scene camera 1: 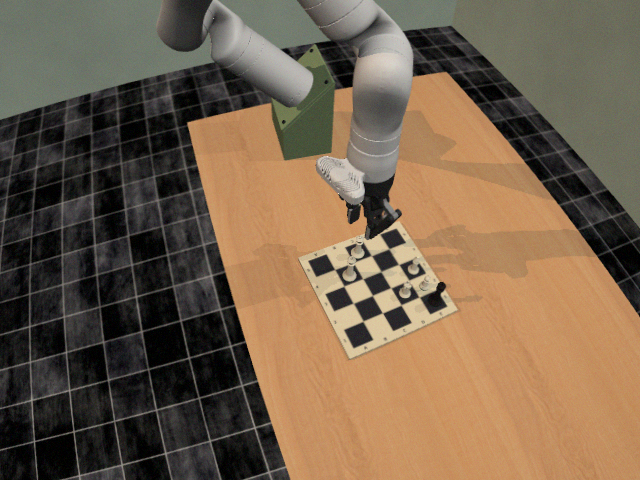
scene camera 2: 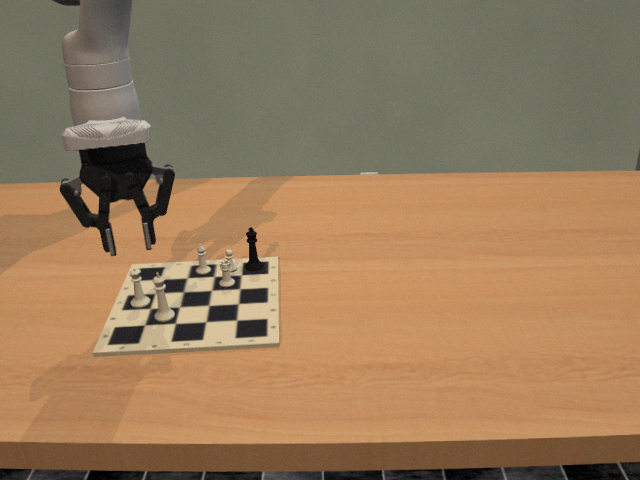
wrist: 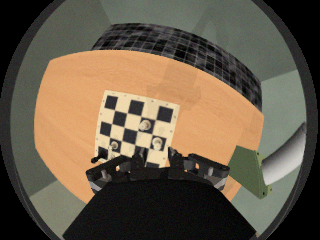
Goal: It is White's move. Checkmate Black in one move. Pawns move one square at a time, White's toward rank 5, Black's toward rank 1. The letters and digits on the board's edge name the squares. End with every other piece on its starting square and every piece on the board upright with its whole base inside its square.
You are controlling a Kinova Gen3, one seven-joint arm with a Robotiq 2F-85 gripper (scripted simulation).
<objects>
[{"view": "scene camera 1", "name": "gripper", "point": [361,228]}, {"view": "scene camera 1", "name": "chessboard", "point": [367,313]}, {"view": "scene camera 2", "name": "gripper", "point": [131,250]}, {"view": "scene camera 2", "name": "chessboard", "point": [208,317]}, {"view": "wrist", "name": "gripper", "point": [157,152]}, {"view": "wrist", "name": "chessboard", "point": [120,114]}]
</objects>
